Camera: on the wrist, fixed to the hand. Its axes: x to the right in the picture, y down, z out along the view.
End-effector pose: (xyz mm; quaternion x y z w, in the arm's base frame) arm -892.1 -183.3 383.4 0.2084 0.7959 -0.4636 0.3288
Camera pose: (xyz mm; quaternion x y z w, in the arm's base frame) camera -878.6 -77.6 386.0 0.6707 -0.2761 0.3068 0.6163
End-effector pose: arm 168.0 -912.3 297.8 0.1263 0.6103 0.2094 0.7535
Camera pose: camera 70.7 -870.9 311.1 -0.6194 0.2960 -0.7214 0.0905
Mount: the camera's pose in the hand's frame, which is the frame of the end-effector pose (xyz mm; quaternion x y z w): -8.4 58.1 -89.0 0.0241 0.2064 -0.9780 0.0196
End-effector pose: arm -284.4 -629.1 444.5 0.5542 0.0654 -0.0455 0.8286
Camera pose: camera -289.3 -524.6 465.3 0.0237 -0.7132 0.6984 0.0551
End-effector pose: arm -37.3 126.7 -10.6 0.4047 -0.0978 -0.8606 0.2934
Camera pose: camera 58.7 90.8 -39.8 -0.2883 -0.4337 0.2179 0.8254
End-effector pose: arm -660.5 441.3 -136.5 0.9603 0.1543 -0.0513 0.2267
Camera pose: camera -647.3 429.8 -31.3 0.1160 -0.9877 0.0282 0.1007
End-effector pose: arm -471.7 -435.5 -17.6 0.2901 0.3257 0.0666 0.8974
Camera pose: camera -529.7 -347.8 -35.4 -0.3050 0.4769 -0.8243 0.0085
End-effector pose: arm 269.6 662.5 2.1 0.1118 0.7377 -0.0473 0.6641
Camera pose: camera 197.3 737.5 25.1 0.6935 -0.2597 0.6451 0.1882
